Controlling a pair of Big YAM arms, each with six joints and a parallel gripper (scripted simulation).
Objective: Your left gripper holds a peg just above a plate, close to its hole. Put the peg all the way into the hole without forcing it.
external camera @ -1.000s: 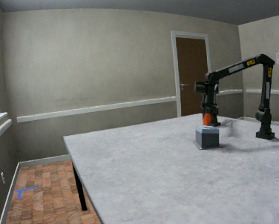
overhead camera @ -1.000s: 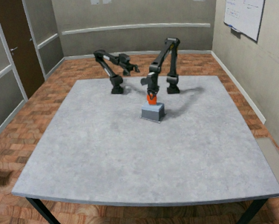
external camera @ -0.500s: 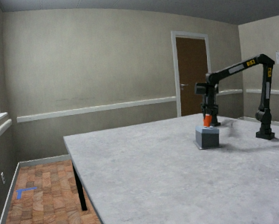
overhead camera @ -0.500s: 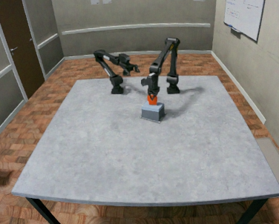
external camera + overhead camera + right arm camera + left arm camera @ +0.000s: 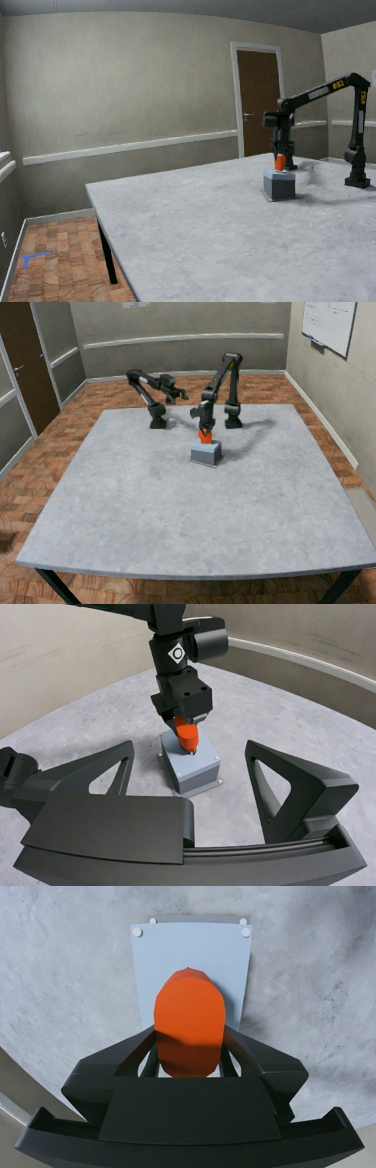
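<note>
Right now my left hand is 1 cm short of the light blue plate and 7 cm above it. From my left hand the other things lie so: orange peg 1 cm to the right, 2 cm below; then grey box 1 cm ahead, 11 cm below.
</note>
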